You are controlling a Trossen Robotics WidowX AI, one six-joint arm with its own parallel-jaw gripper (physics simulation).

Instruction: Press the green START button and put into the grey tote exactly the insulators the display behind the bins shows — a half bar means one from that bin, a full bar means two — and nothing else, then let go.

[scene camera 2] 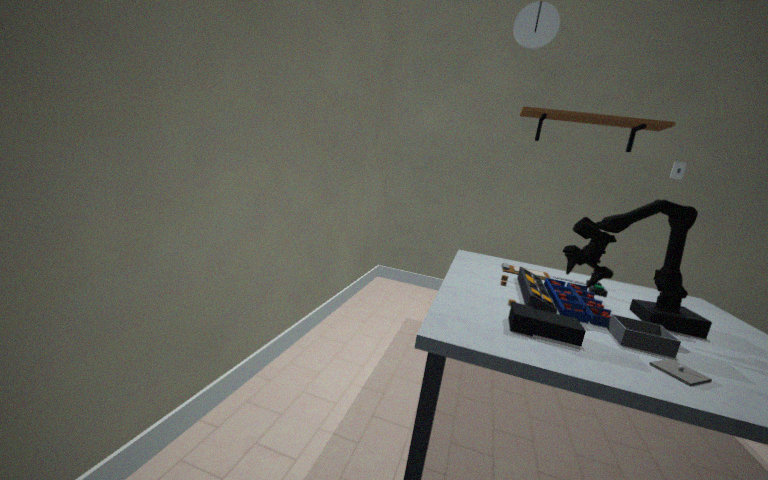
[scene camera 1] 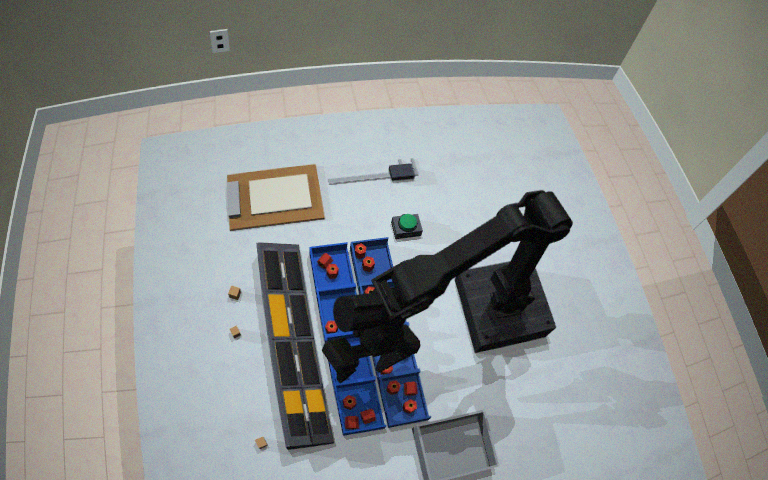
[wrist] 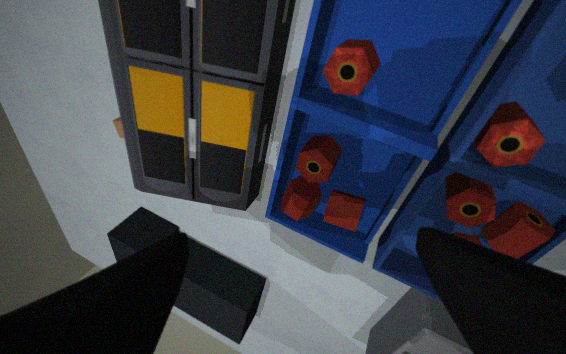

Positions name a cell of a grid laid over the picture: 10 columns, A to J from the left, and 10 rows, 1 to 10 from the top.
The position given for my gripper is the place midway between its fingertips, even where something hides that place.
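Note:
My gripper (scene camera 1: E8) (scene camera 2: H6) (wrist: F7): open, holding nothing. Grey plate (scene camera 2: I8): out of frame in scene camera 1, out of frame in the wrist view. Grey tote (scene camera 1: G10) (scene camera 2: I7). Grey tool (scene camera 1: F4). Brown board with cream pad (scene camera 1: D5). Dark box (scene camera 2: G7) (wrist: D9).

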